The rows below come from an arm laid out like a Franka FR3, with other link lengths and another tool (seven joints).
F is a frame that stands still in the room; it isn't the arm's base.
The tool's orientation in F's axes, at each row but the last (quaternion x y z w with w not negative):
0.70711, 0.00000, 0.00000, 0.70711
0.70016, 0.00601, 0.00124, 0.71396
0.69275, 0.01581, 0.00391, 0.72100
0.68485, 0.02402, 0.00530, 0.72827
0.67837, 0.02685, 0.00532, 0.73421
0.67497, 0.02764, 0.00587, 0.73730
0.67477, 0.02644, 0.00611, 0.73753
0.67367, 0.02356, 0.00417, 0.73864
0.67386, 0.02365, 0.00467, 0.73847
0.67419, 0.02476, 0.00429, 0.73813
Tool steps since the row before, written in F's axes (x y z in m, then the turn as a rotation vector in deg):
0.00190, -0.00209, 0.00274, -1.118, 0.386, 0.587
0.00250, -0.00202, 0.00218, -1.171, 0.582, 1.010
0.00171, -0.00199, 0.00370, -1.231, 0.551, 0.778
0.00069, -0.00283, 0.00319, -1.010, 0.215, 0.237
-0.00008, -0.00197, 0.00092, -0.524, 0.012, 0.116
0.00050, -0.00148, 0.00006, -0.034, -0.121, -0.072
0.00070, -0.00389, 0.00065, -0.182, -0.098, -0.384
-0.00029, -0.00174, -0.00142, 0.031, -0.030, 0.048
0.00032, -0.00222, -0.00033, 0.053, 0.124, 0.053
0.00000, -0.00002, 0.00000, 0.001, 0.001, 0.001
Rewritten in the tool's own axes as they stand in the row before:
0.00190, 0.00274, 0.00209, -1.118, 0.587, -0.386
0.00246, 0.00216, 0.00209, -1.172, 1.013, -0.574
0.00159, 0.00364, 0.00218, -1.229, 0.779, -0.554
0.00049, 0.00303, 0.00305, -1.007, 0.224, -0.243
-0.00020, 0.00076, 0.00203, -0.526, 0.102, -0.027
0.00043, -0.00006, 0.00150, -0.037, -0.083, 0.112
0.00051, 0.00032, 0.00396, -0.174, -0.396, 0.055
-0.00031, -0.00158, 0.00159, 0.028, 0.046, 0.035
0.00024, -0.00052, 0.00219, 0.056, 0.065, -0.116
0.00000, 0.00000, 0.00002, 0.001, 0.001, -0.001

